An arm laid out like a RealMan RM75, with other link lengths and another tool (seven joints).
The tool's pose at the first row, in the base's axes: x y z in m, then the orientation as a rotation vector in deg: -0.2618, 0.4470, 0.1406, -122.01, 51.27, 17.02
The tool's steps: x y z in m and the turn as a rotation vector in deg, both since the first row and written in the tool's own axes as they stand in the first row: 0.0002, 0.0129, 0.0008, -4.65, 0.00, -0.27; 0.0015, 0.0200, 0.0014, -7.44, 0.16, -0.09; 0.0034, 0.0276, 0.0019, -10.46, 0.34, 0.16; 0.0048, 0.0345, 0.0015, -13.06, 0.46, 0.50; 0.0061, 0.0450, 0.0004, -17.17, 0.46, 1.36; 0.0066, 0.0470, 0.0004, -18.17, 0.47, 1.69; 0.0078, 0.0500, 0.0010, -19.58, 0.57, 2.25; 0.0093, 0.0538, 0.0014, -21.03, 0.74, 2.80; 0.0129, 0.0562, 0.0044, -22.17, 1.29, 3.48; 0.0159, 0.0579, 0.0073, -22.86, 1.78, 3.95; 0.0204, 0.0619, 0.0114, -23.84, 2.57, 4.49; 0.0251, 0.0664, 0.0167, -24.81, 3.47, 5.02; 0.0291, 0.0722, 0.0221, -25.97, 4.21, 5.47
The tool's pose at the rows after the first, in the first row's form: -0.2704, 0.4418, 0.1325, -126.38, 51.07, 19.26; -0.2743, 0.4385, 0.1273, -128.91, 51.39, 20.63; -0.2781, 0.4346, 0.1217, -131.63, 51.78, 22.17; -0.2819, 0.4306, 0.1173, -133.90, 52.22, 23.61; -0.2882, 0.4245, 0.1113, -137.28, 53.16, 26.32; -0.2892, 0.4234, 0.1099, -138.05, 53.53, 27.05; -0.2904, 0.4219, 0.1072, -139.12, 54.21, 28.03; -0.2918, 0.4198, 0.1040, -140.26, 54.93, 28.97; -0.2906, 0.4192, 0.0989, -141.20, 56.04, 29.38; -0.2894, 0.4191, 0.0946, -141.80, 56.89, 29.49; -0.2885, 0.4182, 0.0874, -142.74, 58.00, 29.47; -0.2878, 0.4178, 0.0790, -143.71, 59.18, 29.32; -0.2884, 0.4173, 0.0702, -144.83, 60.16, 29.40
